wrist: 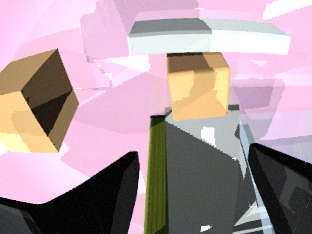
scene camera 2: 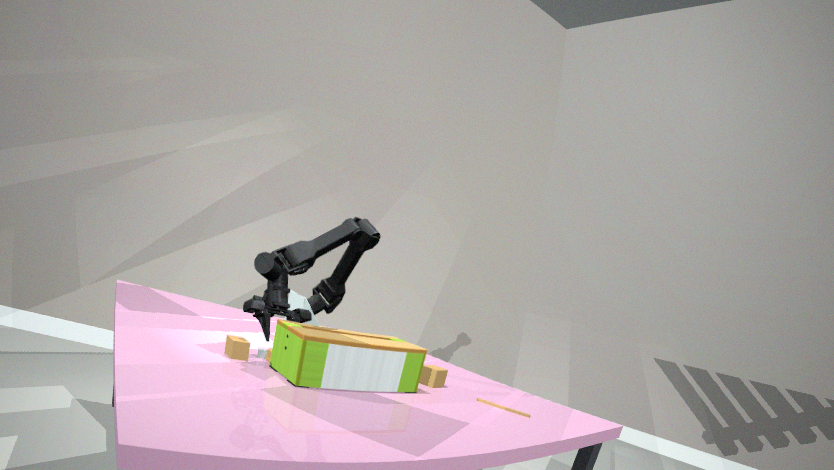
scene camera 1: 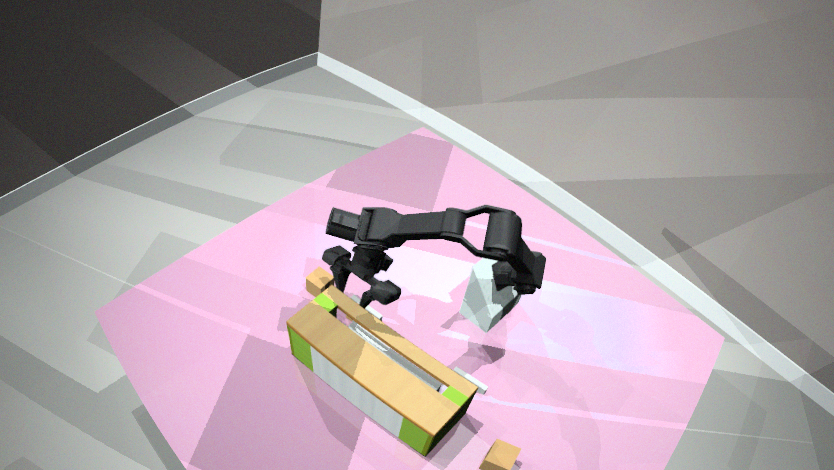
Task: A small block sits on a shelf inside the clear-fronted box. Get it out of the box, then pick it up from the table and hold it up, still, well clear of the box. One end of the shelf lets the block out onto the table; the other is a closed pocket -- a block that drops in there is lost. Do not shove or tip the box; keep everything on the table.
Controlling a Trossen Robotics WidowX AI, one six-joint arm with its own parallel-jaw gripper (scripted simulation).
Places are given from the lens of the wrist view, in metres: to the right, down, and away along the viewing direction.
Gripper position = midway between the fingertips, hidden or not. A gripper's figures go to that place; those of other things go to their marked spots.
my gripper [wrist: 195, 156]: 0.02, 0.02, 0.10
box [wrist: 197, 169]: 0.03, 0.04, 0.16
tan block [wrist: 198, 83]: 0.02, -0.02, 0.10
The marked spots on the tan block and the box are 0.08 m apart.
